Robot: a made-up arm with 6 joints. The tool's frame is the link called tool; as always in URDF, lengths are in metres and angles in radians. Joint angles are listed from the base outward. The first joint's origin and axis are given. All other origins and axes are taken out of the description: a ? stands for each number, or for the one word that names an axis. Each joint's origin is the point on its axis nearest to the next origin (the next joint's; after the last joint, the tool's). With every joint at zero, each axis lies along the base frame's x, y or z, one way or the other. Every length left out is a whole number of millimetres.
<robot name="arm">
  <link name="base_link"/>
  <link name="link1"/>
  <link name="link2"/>
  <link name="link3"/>
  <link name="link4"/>
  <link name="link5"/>
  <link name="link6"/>
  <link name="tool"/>
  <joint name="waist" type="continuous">
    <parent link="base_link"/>
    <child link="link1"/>
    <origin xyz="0 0 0.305" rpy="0 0 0"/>
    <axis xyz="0 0 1"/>
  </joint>
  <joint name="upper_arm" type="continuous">
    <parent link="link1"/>
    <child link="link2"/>
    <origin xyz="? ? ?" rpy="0 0 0"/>
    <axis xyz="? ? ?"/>
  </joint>
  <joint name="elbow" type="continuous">
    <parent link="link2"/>
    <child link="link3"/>
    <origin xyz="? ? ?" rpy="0 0 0"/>
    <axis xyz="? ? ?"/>
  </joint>
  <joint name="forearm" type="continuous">
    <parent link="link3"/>
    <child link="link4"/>
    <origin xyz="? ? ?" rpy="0 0 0"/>
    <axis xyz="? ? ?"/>
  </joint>
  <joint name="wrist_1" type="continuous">
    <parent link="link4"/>
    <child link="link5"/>
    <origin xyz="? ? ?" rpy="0 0 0"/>
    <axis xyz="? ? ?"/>
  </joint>
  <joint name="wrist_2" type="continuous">
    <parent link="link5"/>
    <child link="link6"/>
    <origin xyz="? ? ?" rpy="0 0 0"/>
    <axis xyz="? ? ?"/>
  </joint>
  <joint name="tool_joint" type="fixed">
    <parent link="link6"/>
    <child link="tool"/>
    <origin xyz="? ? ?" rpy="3.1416 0 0"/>
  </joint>
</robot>
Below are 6 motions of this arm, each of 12 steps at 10 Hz.
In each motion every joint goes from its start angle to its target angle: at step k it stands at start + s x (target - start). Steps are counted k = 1, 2, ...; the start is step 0. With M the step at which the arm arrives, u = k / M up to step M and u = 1 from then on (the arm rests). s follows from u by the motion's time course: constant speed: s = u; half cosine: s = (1 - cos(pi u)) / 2; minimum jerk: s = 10 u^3 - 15 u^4 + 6 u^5.
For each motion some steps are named. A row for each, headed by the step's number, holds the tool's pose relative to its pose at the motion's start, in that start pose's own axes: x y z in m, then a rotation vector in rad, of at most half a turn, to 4 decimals.
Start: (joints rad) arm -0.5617 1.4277 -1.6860 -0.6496 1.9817 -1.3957
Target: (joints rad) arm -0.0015 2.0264 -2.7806 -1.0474 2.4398 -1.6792
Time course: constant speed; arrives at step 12
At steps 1, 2, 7, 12:
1: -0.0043 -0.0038 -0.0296 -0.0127 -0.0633 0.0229
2: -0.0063 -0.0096 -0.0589 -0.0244 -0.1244 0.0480
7: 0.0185 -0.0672 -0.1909 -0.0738 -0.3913 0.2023
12: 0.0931 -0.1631 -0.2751 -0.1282 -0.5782 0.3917

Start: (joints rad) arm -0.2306 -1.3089 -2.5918 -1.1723 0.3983 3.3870
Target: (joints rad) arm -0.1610 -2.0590 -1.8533 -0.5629 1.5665 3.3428
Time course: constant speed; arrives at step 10
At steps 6, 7, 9, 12:
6: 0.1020 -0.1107 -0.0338 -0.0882 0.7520 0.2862
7: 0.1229 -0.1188 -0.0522 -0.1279 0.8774 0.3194
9: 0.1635 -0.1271 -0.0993 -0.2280 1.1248 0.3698
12: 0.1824 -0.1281 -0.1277 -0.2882 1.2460 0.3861

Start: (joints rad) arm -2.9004 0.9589 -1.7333 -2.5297 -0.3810 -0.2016
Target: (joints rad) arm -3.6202 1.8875 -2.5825 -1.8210 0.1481 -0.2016
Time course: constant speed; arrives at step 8
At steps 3, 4, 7, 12:
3: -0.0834 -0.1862 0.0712 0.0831 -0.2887 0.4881
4: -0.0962 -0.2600 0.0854 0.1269 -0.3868 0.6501
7: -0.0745 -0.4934 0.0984 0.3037 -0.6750 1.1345
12: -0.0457 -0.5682 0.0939 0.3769 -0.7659 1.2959

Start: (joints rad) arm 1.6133 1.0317 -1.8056 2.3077 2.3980 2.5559
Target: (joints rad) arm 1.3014 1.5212 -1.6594 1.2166 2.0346 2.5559
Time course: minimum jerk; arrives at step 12
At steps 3, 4, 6, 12:
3: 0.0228 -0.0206 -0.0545 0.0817 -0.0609 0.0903
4: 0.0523 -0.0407 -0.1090 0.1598 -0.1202 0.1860
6: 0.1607 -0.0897 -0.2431 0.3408 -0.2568 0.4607
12: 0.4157 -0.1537 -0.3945 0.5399 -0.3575 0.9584

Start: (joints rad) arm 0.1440 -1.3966 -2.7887 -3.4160 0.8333 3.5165
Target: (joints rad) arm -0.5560 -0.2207 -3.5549 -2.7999 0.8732 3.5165
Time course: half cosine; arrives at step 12
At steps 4, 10, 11, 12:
4: -0.1364 -0.1423 -0.0808 0.0393 -0.0815 0.1605
10: -0.3338 -0.3820 -0.4801 0.0877 -0.3953 0.4473
11: -0.3379 -0.3870 -0.5129 0.0883 -0.4209 0.4583
12: -0.3389 -0.3883 -0.5240 0.0885 -0.4297 0.4618

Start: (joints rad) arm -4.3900 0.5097 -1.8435 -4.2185 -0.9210 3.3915
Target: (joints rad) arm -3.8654 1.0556 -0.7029 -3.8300 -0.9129 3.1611
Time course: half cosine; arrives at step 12
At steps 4, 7, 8, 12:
4: -0.0771 -0.2464 0.0334 0.2548 -0.1736 -0.3697
7: -0.3342 -0.4783 -0.0053 0.5165 -0.5020 -0.9448
8: -0.4313 -0.5006 -0.0298 0.5624 -0.6269 -1.1243
12: -0.6178 -0.4652 -0.0867 0.5898 -0.9222 -1.4771

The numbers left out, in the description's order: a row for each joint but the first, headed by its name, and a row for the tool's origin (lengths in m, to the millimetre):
upper_arm: xyz 0 0 0, axis 0 1 0
elbow: xyz 0.05 0 0.268, axis 0 1 0
forearm: xyz 0.118 0 -0.52, axis 0 0 -1
wrist_1: xyz 0 0 0, axis 0 1 0
wrist_2: xyz 0.106 0 -0.135, axis 0 0 -1
tool: xyz 0 0 0

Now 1 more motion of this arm.
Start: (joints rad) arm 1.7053 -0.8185 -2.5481 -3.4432 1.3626 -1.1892
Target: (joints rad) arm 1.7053 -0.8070 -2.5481 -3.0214 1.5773 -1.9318
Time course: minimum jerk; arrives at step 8
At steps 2, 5, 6, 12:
2: 0.0034 -0.0039 0.0013 0.0342 0.0332 -0.0680
5: 0.0279 -0.0291 0.0027 0.1811 0.2878 -0.4921
6: 0.0356 -0.0363 0.0008 0.2011 0.3728 -0.6125
12: 0.0403 -0.0407 -0.0007 0.2084 0.4266 -0.6854

